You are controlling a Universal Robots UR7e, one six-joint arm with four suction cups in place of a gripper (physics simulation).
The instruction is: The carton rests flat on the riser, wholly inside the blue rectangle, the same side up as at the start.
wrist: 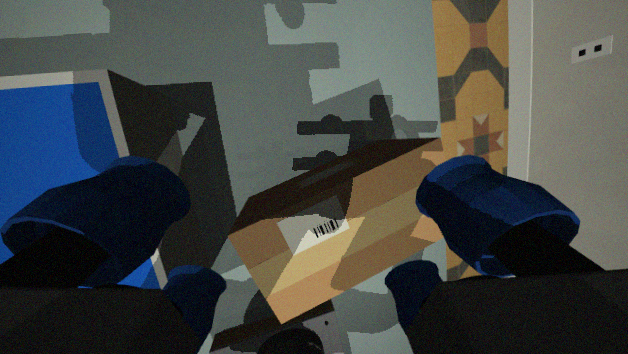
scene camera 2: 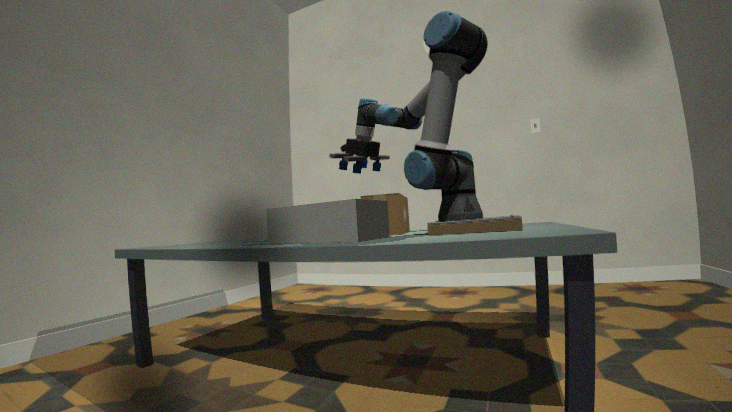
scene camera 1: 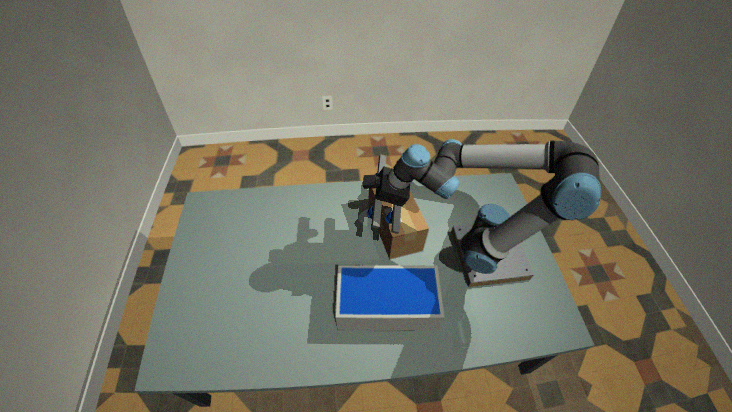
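Pixels of known places: hand, tool point: (wrist: 306, 244) (scene camera 2: 360, 169); arm's base, link origin: (scene camera 2: 460, 220).
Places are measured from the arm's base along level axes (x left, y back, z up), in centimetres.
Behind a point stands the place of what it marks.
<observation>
The brown carton (scene camera 1: 408, 244) {x 4.0, y -29.8, z 3.9 cm} (scene camera 2: 398, 213) {x 1.4, y -23.4, z 3.9 cm} (wrist: 300, 265) {x -1.7, y -31.5, z 11.7 cm} stands on the table behind the riser, turned at an angle to it. A white barcode label shows on its top in the wrist view. The pale grey riser (scene camera 1: 389, 323) {x 36.7, y -35.5, z 3.0 cm} (scene camera 2: 312, 223) {x 36.6, y -33.5, z 2.0 cm} (wrist: 116, 120) {x 18.4, y -49.9, z 8.0 cm} carries the blue rectangle (scene camera 1: 389, 291) {x 27.2, y -36.4, z 8.0 cm} (wrist: 40, 130) {x 26.1, y -48.9, z 8.0 cm} on its top; no carton is on it. My gripper (scene camera 1: 380, 214) (scene camera 2: 360, 166) (wrist: 302, 235) {x -0.9, y -41.5, z 23.4 cm} is open, its four blue suction cups pointing down. It hangs above the carton's level with a gap beneath the cups, holding nothing. In scene camera 1 it partly hides the carton.
The arm's base plate (scene camera 1: 507, 268) {x 9.2, y 10.9, z 0.0 cm} (scene camera 2: 476, 225) {x 13.8, y 9.4, z -1.8 cm} is on the green table (scene camera 1: 230, 353) {x 51.8, y -89.4, z -4.0 cm} (scene camera 2: 573, 237) {x 39.9, y 35.5, z -4.4 cm}, to the right of the carton and riser in scene camera 1. A wall (scene camera 1: 286, 61) rises beyond the table's far edge. Arm shadows fall across the table and riser.
</observation>
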